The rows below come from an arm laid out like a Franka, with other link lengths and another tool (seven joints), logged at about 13 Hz.
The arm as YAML. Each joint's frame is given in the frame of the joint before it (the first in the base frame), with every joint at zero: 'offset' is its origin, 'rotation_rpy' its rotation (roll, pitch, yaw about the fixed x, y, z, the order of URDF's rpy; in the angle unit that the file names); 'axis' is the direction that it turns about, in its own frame. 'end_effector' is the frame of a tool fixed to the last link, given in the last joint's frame.
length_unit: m
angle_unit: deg
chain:
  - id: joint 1
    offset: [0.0, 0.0, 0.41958]
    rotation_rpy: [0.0, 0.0, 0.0]
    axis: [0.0, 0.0, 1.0]
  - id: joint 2
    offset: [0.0, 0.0, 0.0]
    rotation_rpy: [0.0, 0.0, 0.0]
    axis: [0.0, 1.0, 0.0]
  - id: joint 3
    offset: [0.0, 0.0, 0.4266]
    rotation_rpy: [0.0, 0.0, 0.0]
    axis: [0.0, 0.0, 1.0]
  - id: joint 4
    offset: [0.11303, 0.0, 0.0]
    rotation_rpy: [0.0, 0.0, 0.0]
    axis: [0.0, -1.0, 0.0]
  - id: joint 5
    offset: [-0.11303, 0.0, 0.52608]
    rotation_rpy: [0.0, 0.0, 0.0]
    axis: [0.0, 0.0, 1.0]
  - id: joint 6
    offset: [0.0, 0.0, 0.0]
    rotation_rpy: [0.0, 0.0, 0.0]
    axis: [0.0, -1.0, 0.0]
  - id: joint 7
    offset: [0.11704, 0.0, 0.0]
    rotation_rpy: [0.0, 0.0, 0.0]
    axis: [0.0, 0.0, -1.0]
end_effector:
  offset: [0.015, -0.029, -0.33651]
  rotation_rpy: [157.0, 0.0, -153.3]
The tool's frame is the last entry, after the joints.
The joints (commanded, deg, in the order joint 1, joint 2, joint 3, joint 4, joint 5, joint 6, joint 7), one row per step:
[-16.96 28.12 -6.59 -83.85 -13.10 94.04 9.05]
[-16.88 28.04 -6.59 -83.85 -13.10 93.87 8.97]
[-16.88 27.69 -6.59 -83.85 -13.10 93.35 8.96]
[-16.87 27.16 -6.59 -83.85 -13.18 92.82 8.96]
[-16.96 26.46 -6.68 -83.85 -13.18 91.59 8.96]
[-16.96 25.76 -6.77 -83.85 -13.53 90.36 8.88]
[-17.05 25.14 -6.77 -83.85 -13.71 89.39 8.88]
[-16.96 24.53 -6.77 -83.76 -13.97 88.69 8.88]
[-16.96 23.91 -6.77 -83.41 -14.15 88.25 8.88]
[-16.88 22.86 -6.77 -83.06 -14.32 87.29 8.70]
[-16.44 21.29 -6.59 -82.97 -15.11 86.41 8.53]
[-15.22 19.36 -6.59 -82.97 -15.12 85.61 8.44]
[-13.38 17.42 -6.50 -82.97 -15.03 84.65 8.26]
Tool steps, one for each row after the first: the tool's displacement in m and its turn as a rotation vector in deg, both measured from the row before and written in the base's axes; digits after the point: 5 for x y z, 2 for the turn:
[-0.00023 0.00131 0.00112 0.06 0.09 0.11]
[-0.00251 0.00079 0.00500 0.06 0.14 -0.13]
[-0.00237 0.00045 0.00777 -0.07 0.01 -0.10]
[-0.00764 -0.00022 0.01006 0.13 0.47 -0.50]
[-0.00757 -0.00081 0.01074 -0.14 0.61 -0.22]
[-0.00605 -0.00038 0.00914 -0.04 0.36 -0.29]
[-0.00273 0.00075 0.01002 -0.22 0.07 -0.02]
[-0.00016 -0.00102 0.01248 -0.34 -0.44 -0.05]
[-0.00255 0.00107 0.01841 -0.22 -0.36 0.04]
[-0.00116 0.00482 0.02424 -0.78 -0.48 0.72]
[0.00359 0.01682 0.02673 -0.26 -1.11 1.07]
[0.00634 0.02667 0.02615 -0.03 -1.01 1.79]

